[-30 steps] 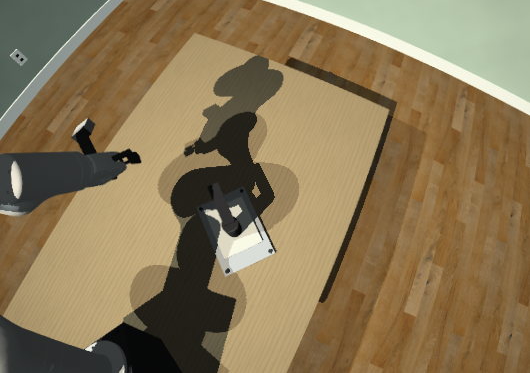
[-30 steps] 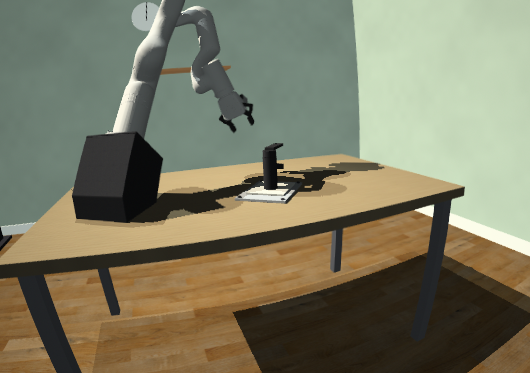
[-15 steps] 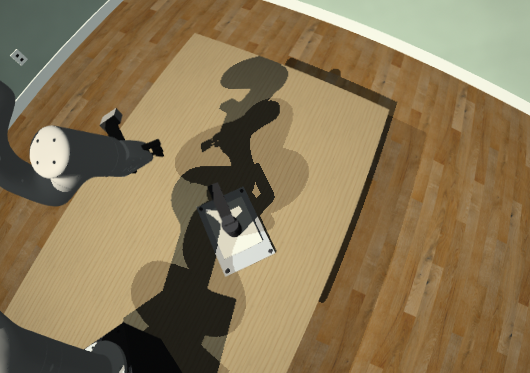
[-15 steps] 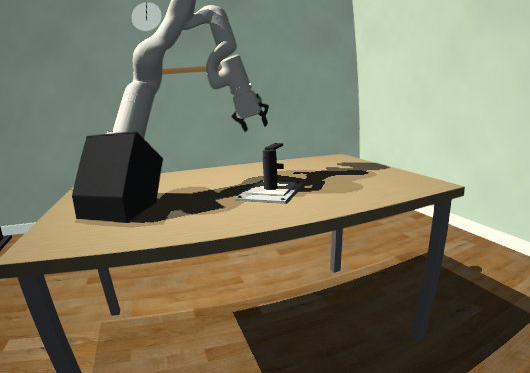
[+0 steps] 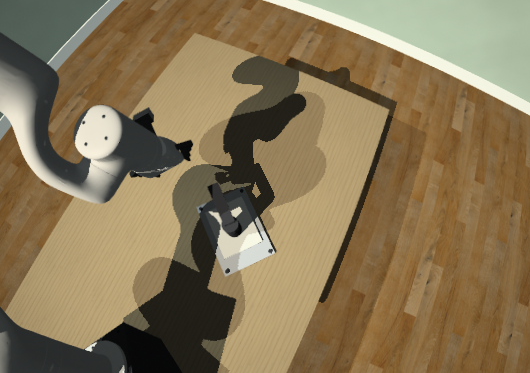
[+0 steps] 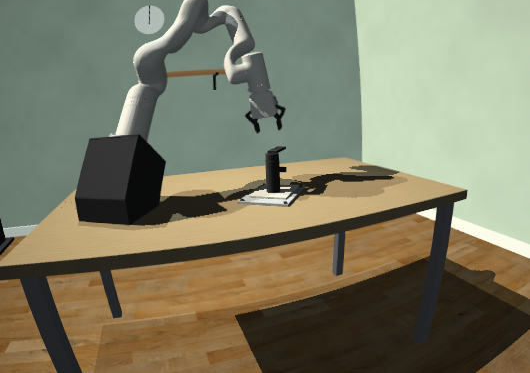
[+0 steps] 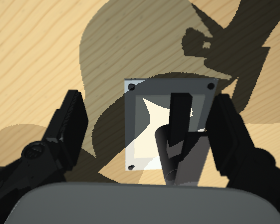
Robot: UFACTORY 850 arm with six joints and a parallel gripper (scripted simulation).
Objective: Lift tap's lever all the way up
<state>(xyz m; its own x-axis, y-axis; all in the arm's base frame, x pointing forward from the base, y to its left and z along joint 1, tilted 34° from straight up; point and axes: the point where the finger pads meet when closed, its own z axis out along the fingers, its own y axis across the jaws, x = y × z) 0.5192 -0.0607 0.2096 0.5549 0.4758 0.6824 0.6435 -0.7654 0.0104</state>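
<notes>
Now: the tap lever 6 cm behind my hand, 17 cm to the right of it and 8 cm below it.
</notes>
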